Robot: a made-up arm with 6 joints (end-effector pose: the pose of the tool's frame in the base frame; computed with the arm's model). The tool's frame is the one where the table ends.
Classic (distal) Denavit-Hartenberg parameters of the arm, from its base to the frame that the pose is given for. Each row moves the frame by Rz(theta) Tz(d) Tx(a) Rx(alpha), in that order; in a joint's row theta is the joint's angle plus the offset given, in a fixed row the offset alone. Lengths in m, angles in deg.
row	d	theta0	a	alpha
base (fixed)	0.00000	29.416	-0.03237	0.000
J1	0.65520	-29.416	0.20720	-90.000
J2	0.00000	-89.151	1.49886	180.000
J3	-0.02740	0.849	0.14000	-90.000
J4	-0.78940	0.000	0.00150	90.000
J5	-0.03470	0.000	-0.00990	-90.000
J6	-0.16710	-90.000	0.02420	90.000
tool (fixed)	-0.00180	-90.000	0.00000	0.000
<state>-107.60 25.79 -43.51 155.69 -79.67 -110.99</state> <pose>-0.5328 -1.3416 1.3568 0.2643 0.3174 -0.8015 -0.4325</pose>
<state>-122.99 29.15 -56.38 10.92 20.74 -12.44</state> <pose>-0.6505 -1.0609 1.0202 0.4895 -0.4175 0.7312 0.2268</pose>
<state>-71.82 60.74 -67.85 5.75 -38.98 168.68</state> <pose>0.3472 -0.9187 0.6372 0.0532 0.5615 0.8176 -0.1160</pose>
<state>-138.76 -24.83 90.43 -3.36 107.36 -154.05</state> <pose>0.7776 0.5932 2.5801 0.3162 0.8110 0.4227 -0.2522</pose>
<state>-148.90 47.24 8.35 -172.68 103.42 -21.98</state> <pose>-1.6615 -0.9947 1.1550 0.1181 -0.8892 -0.2387 0.3720</pose>
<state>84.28 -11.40 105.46 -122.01 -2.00 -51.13</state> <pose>-0.1379 -0.6608 2.9032 0.4103 0.5419 -0.6636 0.3125</pose>
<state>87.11 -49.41 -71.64 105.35 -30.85 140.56</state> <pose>0.0361 -0.0290 1.3941 0.6657 -0.5702 -0.2180 0.4292</pose>
